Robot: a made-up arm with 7 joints. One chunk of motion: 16 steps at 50 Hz.
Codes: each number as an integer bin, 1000 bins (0 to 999) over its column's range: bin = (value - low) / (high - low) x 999, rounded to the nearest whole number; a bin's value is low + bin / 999 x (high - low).
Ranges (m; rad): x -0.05..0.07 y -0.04..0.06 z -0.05..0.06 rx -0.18..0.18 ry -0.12..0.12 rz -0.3..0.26
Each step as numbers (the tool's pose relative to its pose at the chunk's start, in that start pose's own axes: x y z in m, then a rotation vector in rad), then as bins.
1 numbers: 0.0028 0.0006 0.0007 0.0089 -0.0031 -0.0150
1 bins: 440 406 460 524 487 508
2 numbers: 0.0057 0.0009 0.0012 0.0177 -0.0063 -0.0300
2 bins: 464 409 465 549 473 482
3 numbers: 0.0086 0.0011 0.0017 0.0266 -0.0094 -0.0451
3 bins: 488 411 470 573 460 455
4 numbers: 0.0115 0.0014 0.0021 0.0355 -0.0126 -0.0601
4 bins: 512 414 473 598 447 428
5 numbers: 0.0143 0.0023 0.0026 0.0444 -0.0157 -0.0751
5 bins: 535 423 478 623 434 401
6 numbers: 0.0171 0.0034 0.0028 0.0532 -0.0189 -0.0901
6 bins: 559 434 480 647 421 374
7 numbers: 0.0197 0.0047 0.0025 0.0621 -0.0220 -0.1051
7 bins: 580 447 477 672 408 348
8 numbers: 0.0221 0.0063 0.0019 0.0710 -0.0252 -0.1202
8 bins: 600 463 471 697 395 321
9 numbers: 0.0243 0.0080 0.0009 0.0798 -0.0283 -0.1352
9 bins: 619 480 462 721 382 294
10 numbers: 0.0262 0.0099 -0.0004 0.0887 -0.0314 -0.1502
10 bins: 634 499 450 746 369 267
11 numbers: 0.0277 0.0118 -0.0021 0.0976 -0.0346 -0.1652
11 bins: 647 517 435 770 355 240
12 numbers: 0.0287 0.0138 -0.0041 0.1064 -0.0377 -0.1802
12 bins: 655 537 417 795 343 214
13 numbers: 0.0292 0.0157 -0.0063 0.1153 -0.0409 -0.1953
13 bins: 659 556 397 819 329 187
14 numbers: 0.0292 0.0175 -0.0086 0.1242 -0.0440 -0.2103
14 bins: 659 574 376 844 316 160
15 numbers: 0.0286 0.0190 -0.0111 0.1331 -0.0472 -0.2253
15 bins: 654 589 353 869 303 133
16 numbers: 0.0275 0.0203 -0.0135 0.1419 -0.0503 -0.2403
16 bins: 645 602 331 893 290 107
